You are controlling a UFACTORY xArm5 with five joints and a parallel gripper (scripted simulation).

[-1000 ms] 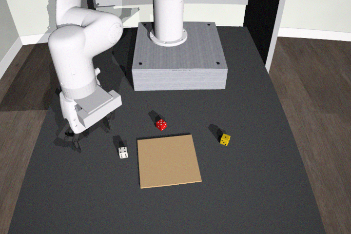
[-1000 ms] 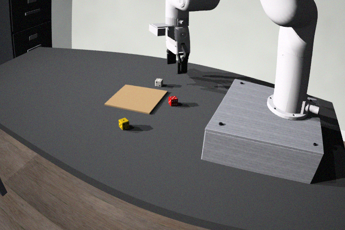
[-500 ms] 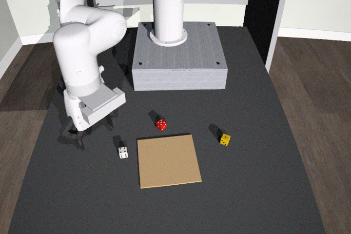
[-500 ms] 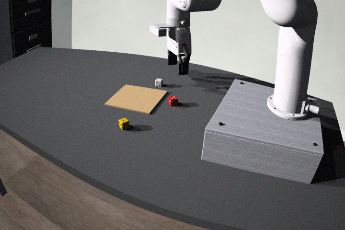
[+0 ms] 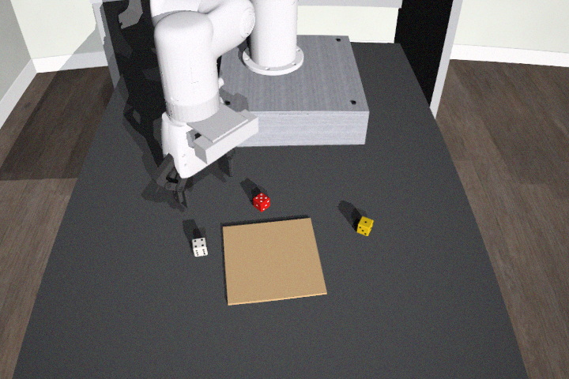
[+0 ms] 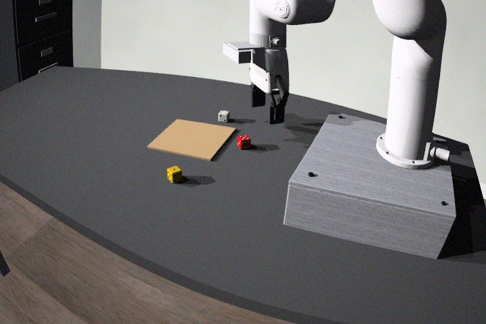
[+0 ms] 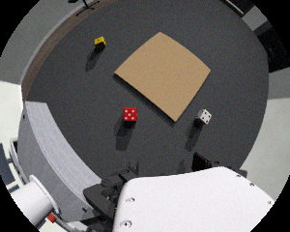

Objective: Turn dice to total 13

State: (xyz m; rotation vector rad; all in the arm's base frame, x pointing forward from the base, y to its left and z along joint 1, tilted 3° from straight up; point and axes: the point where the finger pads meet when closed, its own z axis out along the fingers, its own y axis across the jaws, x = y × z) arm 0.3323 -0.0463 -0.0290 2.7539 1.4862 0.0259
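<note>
Now: the red die 1 cm behind my hand, 9 cm to the left of it and 4 cm below it. The rest, counted from my hand: yellow die (1 cm ahead, 26 cm to the left, 4 cm below); tan mat (9 cm ahead, 13 cm to the left, 5 cm below); white die (10 cm ahead, 2 cm to the left, 4 cm below).
</note>
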